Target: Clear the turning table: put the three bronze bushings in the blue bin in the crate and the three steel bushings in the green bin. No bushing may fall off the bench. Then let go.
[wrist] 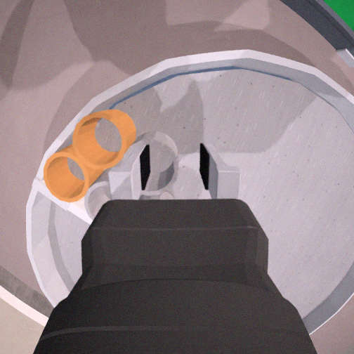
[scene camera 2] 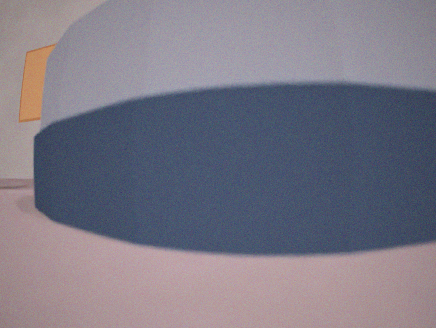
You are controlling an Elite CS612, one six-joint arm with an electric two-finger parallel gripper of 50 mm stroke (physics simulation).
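Observation:
In the wrist view two bronze bushings (wrist: pixel 128 130) (wrist: pixel 50 175) stand side by side near the left rim of the turning table (wrist: pixel 280 200) (scene camera 2: pixel 235 170). A steel bushing (wrist: pixel 166 175) stands right of them, partly behind the left finger. A second steel bushing (wrist: pixel 92 192) shows partly beside the gripper body. A pale edge above the gripper body may be a third; most of it is hidden. My gripper (wrist: pixel 174 157) is open and empty above the table, its left finger overlapping the first steel bushing in view. Part of the green bin (wrist: pixel 344 11) shows at the top right; the blue bin does not show.
The crate's dark grey wall (wrist: pixel 325 17) crosses the top right corner of the wrist view. A raised rim surrounds the turning table, and a white bar (wrist: pixel 80 211) runs inward from its left side. In scene camera 2 an orange panel (scene camera 2: pixel 34 85) shows behind the table.

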